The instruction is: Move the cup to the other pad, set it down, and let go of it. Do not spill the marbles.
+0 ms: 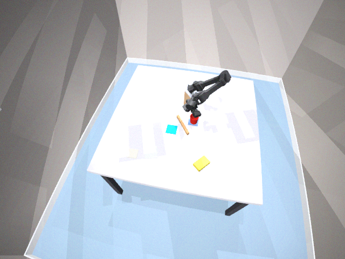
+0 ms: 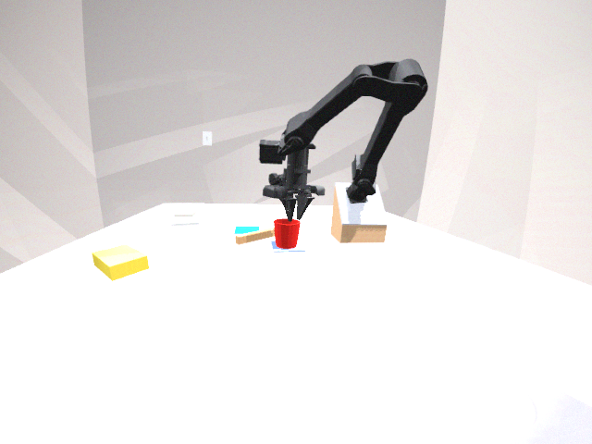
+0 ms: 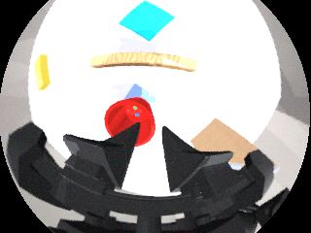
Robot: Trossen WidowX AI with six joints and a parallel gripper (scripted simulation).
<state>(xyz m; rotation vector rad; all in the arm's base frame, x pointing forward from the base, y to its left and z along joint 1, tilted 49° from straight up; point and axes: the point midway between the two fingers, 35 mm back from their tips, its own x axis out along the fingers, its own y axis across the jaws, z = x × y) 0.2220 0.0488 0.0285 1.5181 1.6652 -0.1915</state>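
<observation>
The red cup lies 3 cm below my gripper tip, 3 cm ahead of it and 2 cm to the left of it. From my gripper tip the other things lie so: wooden stick: 8 cm ahead, 7 cm to the right, 7 cm below; cyan pad: 16 cm to the right, 13 cm ahead, 8 cm below; pale blue pad: 8 cm below, 2 cm to the left, 2 cm ahead.
</observation>
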